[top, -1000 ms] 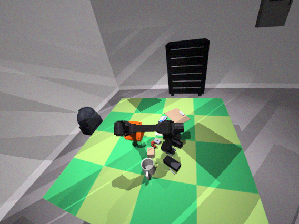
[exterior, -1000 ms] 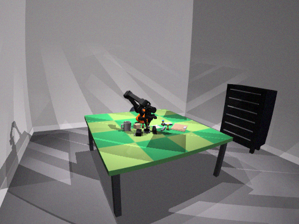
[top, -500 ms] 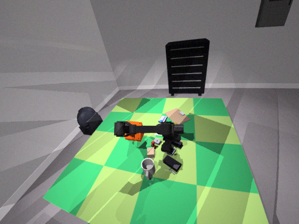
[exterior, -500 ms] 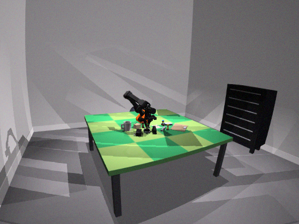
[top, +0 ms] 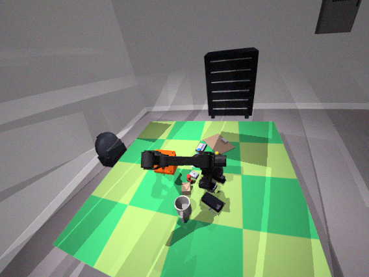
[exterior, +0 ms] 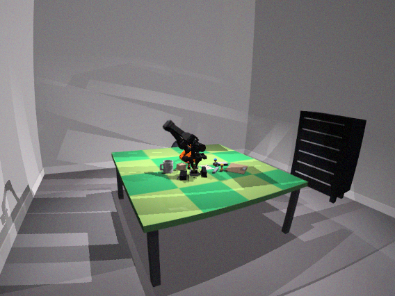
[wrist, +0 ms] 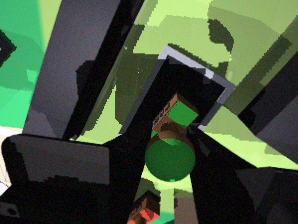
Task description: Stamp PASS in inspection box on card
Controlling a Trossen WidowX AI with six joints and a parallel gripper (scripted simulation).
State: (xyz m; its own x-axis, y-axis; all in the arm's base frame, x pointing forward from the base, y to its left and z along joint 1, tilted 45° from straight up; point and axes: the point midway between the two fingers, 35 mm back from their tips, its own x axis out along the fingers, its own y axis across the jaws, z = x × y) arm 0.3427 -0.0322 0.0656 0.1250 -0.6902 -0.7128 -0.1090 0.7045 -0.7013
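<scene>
Right now the green-knobbed pass stamp is 1 cm below my gripper tip. Also, from my gripper tip: dark-rimmed ink pad 4 cm below; brown box 12 cm behind, 7 cm to the right, 2 cm below; red-knobbed stamp 12 cm behind, 2 cm below.
</scene>
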